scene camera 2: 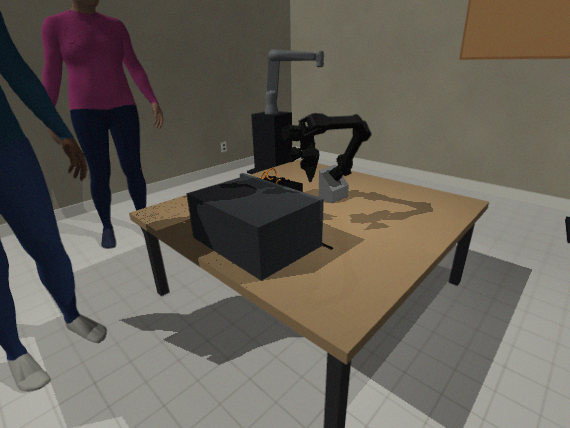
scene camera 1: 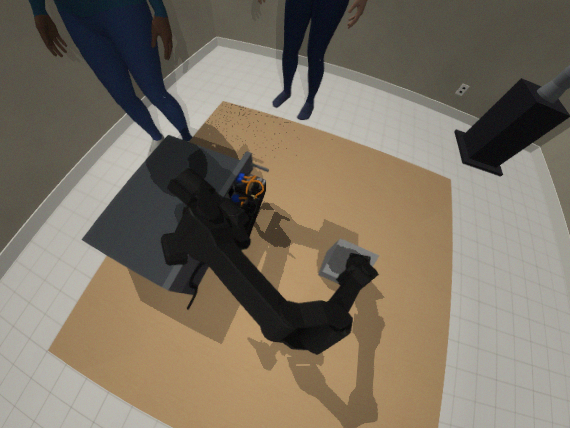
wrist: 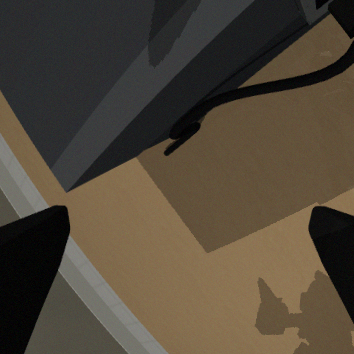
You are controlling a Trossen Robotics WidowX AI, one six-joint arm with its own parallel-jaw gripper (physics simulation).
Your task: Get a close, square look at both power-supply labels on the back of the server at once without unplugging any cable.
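Frame: origin at the arm's base, x ahead, y left, z up, level; millimetres.
Seen in the pictures: gripper, fingertip midpoint: (scene camera 2: 311,180) (wrist: 192,219); arm's base at its link origin: (scene camera 2: 335,174) (scene camera 1: 358,263).
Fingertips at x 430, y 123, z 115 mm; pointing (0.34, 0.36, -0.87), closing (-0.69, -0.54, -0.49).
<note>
Offsets run from my fingertips to a thing's top centre. "pt": to the spot under its first point. Level surfaces: height alone.
The dark grey server (scene camera 1: 125,220) (scene camera 2: 292,235) (wrist: 45,85) lies on the wooden table. Orange cables {pt 23 mm down, 87 mm back, 250 mm right} (scene camera 1: 263,188) (scene camera 2: 270,172) and blue plugs {44 mm down, 9 mm ahead, 276 mm right} (scene camera 1: 240,177) show at its cabled side. A black cable (scene camera 1: 191,298) (scene camera 2: 327,245) (wrist: 285,84) curves along the server and ends near a corner. My gripper (scene camera 2: 310,176) (wrist: 192,219) is open and empty, pointing down above the cabled side's region. The wrist view shows the server's top, one corner and the cable at a slant. The power-supply labels do not show in any view; the arm hides part of the cabled side in scene camera 1.
My arm's grey base (scene camera 1: 327,271) (scene camera 2: 334,193) stands on the table {237 mm down} (scene camera 1: 405,215) (scene camera 2: 395,270). My forearm passes over the server's edge. Two people (scene camera 1: 307,35) (scene camera 2: 97,65) stand beyond the table. Another arm stands on a black pedestal (scene camera 1: 515,120) (scene camera 2: 265,142).
</note>
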